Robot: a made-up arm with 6 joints. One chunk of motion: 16 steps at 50 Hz.
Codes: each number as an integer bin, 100 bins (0 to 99) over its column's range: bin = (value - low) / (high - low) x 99, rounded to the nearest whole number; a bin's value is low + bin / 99 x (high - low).
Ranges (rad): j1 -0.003..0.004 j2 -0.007..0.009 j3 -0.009..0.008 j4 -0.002..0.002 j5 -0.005..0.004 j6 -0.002..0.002
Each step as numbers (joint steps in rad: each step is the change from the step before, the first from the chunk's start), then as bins.
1 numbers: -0.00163 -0.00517 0.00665 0.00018 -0.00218 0.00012
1 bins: 19 11 91 54 31 52
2 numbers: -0.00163 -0.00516 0.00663 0.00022 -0.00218 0.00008
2 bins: 19 11 91 55 31 51
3 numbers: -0.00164 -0.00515 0.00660 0.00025 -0.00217 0.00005
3 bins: 19 11 91 56 31 51
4 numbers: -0.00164 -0.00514 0.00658 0.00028 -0.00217 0.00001
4 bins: 19 12 91 56 31 50
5 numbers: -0.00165 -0.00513 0.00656 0.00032 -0.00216 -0.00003
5 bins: 19 12 91 57 31 49
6 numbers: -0.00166 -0.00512 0.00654 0.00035 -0.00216 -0.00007
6 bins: 19 12 90 58 31 48
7 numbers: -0.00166 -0.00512 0.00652 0.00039 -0.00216 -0.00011
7 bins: 19 12 90 59 31 47
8 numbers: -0.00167 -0.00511 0.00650 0.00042 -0.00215 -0.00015
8 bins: 19 12 90 60 31 46
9 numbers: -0.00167 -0.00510 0.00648 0.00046 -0.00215 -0.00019
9 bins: 19 12 90 61 31 45
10 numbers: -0.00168 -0.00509 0.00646 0.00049 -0.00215 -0.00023
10 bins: 19 12 90 62 31 44
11 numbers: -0.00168 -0.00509 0.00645 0.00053 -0.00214 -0.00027
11 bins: 19 12 90 63 31 43
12 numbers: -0.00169 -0.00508 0.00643 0.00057 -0.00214 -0.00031
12 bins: 19 12 90 64 31 42
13 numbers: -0.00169 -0.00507 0.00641 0.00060 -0.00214 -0.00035
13 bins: 19 12 90 64 31 41
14 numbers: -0.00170 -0.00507 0.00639 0.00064 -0.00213 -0.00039
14 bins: 18 12 90 65 32 40
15 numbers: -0.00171 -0.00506 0.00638 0.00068 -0.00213 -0.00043
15 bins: 18 12 90 66 32 39
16 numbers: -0.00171 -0.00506 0.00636 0.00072 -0.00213 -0.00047
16 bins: 18 12 89 67 32 38
